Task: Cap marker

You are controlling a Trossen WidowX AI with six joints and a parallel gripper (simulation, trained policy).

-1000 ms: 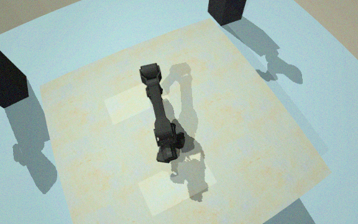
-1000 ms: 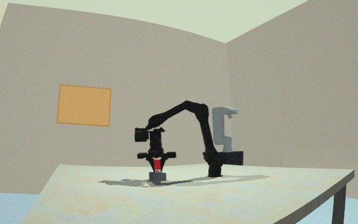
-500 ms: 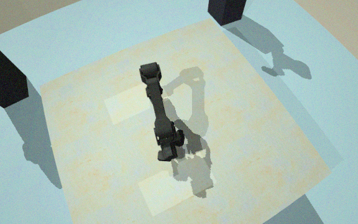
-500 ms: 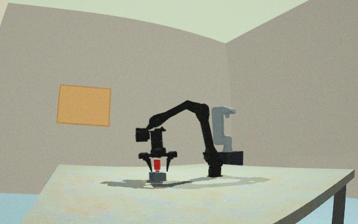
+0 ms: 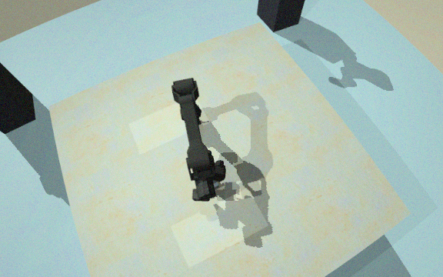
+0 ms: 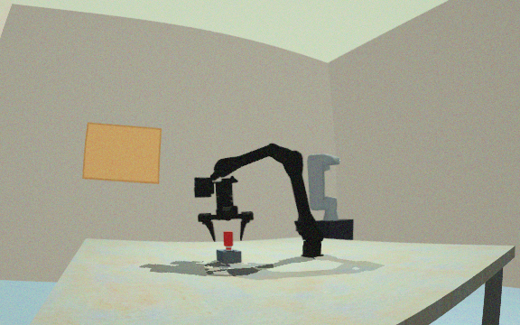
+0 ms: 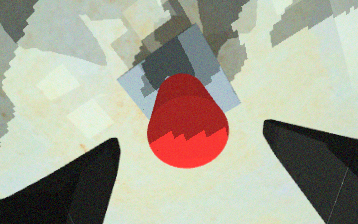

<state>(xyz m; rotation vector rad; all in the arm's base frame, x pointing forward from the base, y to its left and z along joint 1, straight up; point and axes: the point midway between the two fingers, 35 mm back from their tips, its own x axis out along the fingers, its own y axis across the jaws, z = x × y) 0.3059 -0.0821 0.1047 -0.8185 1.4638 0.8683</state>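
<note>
Right now my gripper tip is 2 cm to the right of the white marker. From my gripper tip the other things lie so: red cap 2 cm to the left, 1 cm ahead, 1 cm above; grey holder block 5 cm below, 2 cm to the left.
</note>
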